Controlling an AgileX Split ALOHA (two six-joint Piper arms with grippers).
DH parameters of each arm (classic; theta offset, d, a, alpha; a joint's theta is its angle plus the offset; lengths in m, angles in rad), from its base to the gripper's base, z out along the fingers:
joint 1: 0 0.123 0 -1.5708
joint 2: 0.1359 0 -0.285 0
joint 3: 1.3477 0 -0.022 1.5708
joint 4: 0 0.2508 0 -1.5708
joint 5: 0 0 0.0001 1.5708
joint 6: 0 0.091 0 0
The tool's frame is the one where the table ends.
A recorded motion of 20 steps. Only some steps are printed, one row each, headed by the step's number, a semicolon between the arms.
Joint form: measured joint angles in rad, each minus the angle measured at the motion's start. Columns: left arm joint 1, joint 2, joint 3, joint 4, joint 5, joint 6; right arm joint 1, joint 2, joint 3, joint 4, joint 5, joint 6.
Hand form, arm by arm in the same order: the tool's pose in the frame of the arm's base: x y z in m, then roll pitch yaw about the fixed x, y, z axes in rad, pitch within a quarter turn. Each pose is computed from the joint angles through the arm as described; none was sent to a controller.
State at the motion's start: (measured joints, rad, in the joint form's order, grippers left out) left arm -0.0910 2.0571 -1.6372 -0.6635 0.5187 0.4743; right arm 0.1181 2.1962 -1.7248 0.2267 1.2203 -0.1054
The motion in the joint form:
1: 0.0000 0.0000 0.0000 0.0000 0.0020 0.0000; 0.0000 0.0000 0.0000 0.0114 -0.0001 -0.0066
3: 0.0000 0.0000 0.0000 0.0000 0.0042 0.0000; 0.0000 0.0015 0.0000 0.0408 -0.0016 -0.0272
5: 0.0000 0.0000 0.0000 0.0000 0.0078 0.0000; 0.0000 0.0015 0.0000 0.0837 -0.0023 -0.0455
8: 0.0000 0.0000 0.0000 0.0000 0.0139 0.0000; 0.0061 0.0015 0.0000 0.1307 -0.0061 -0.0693
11: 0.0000 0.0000 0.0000 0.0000 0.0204 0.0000; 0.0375 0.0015 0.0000 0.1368 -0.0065 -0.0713
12: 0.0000 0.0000 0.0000 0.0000 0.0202 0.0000; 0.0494 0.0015 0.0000 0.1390 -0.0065 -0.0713
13: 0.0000 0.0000 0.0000 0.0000 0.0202 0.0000; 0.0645 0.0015 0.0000 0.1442 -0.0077 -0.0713
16: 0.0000 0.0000 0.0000 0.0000 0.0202 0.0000; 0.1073 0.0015 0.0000 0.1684 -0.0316 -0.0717
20: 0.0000 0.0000 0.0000 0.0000 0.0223 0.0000; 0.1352 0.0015 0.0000 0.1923 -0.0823 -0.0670
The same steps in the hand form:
1: 0.4687 -0.0708 0.2339 -2.7151 0.7698 -3.0711; 0.4297 0.0713 0.1670 2.9176 -0.0179 -2.9954
3: 0.4686 -0.0709 0.2338 -2.7149 0.7680 -3.0722; 0.4299 0.0737 0.1669 2.8902 -0.0122 -2.9863
5: 0.4683 -0.0711 0.2337 -2.7145 0.7651 -3.0741; 0.4299 0.0773 0.1679 2.8505 -0.0051 -2.9847
8: 0.4679 -0.0713 0.2334 -2.7139 0.7601 -3.0772; 0.4298 0.0837 0.1691 2.8076 0.0076 -2.9748
11: 0.4675 -0.0716 0.2331 -2.7132 0.7549 -3.0805; 0.4270 0.0977 0.1693 2.8020 0.0088 -2.9440
12: 0.4675 -0.0716 0.2331 -2.7132 0.7550 -3.0804; 0.4258 0.1029 0.1693 2.8000 0.0089 -2.9329
13: 0.4675 -0.0716 0.2331 -2.7132 0.7550 -3.0804; 0.4243 0.1098 0.1695 2.7954 0.0102 -2.9202
16: 0.4675 -0.0716 0.2331 -2.7132 0.7550 -3.0804; 0.4212 0.1299 0.1701 2.7770 0.0331 -2.8948
20: 0.4674 -0.0717 0.2331 -2.7130 0.7533 -3.0814; 0.4218 0.1439 0.1708 2.7624 0.0780 -2.8997

